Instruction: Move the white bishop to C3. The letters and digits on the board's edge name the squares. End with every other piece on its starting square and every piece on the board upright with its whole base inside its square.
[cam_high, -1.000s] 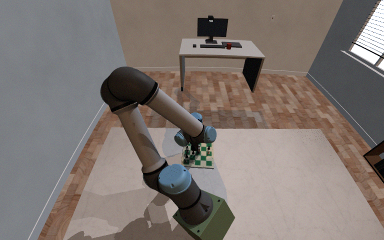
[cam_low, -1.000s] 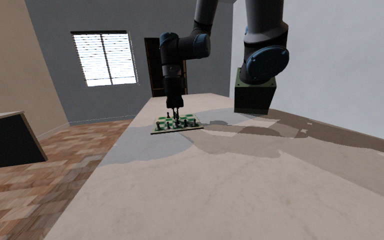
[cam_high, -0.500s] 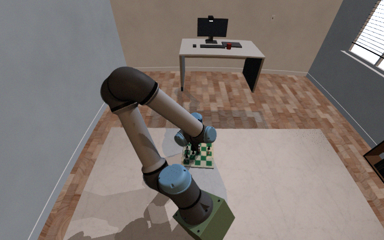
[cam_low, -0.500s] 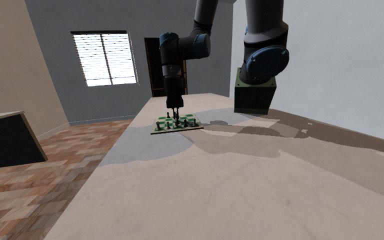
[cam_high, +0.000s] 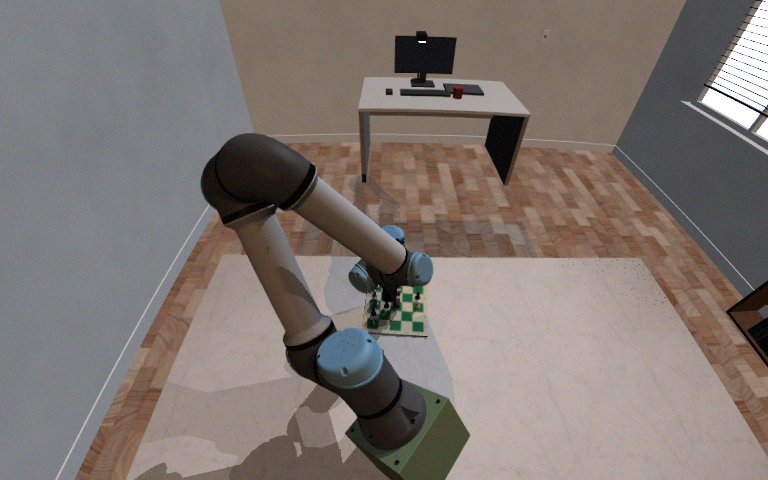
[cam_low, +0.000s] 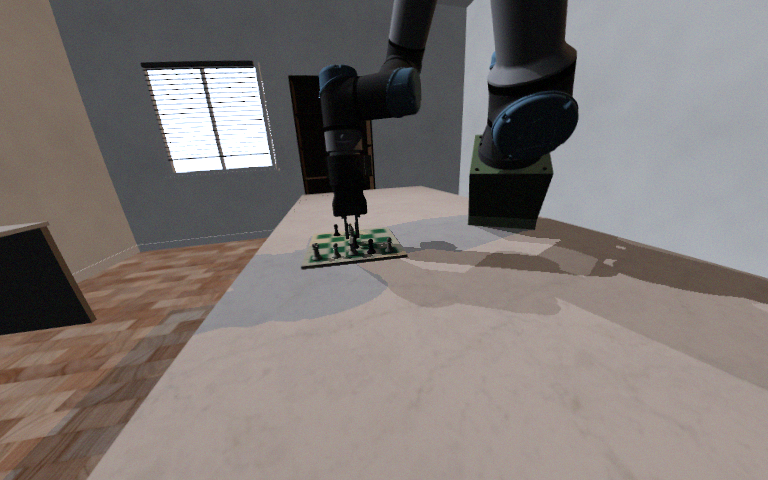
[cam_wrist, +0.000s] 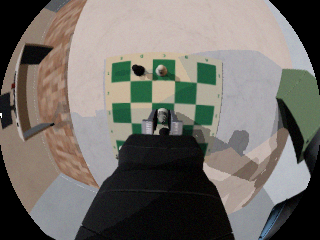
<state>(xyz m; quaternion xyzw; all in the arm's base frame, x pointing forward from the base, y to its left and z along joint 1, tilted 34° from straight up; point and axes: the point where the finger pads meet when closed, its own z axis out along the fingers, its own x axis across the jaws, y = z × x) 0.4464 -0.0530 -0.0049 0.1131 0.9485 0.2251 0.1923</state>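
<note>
My hand is 10 mm above the pale piece. Also, from my hand: green-and-white chessboard: 30 mm below.
</note>
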